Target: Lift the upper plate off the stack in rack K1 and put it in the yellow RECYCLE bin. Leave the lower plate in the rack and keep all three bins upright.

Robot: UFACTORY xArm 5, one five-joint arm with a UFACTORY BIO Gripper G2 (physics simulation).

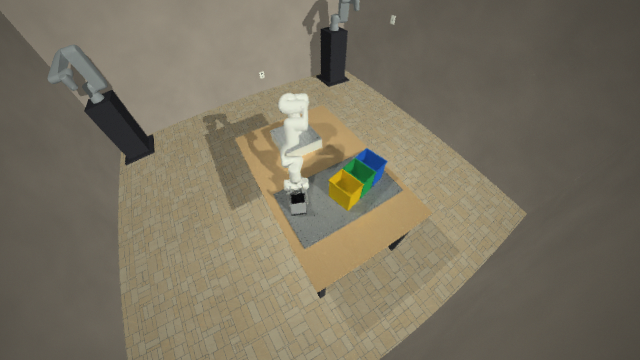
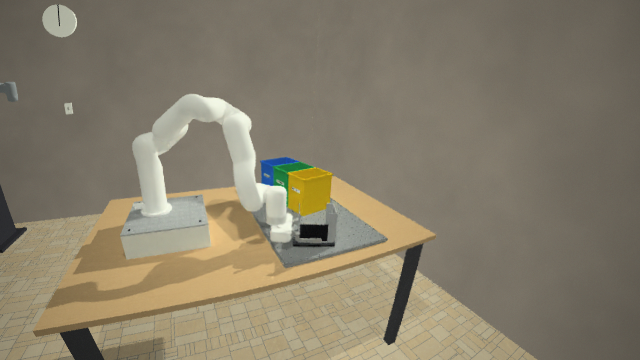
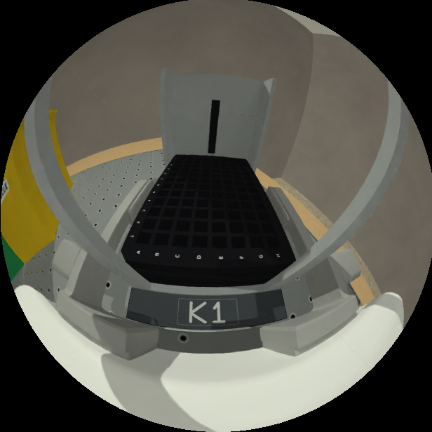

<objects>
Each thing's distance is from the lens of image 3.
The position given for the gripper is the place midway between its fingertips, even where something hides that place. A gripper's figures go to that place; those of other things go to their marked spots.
gripper (image 3: pixel 210 188): 0.12 m
black plate (image 3: pixel 207 218): 0.07 m
</objects>
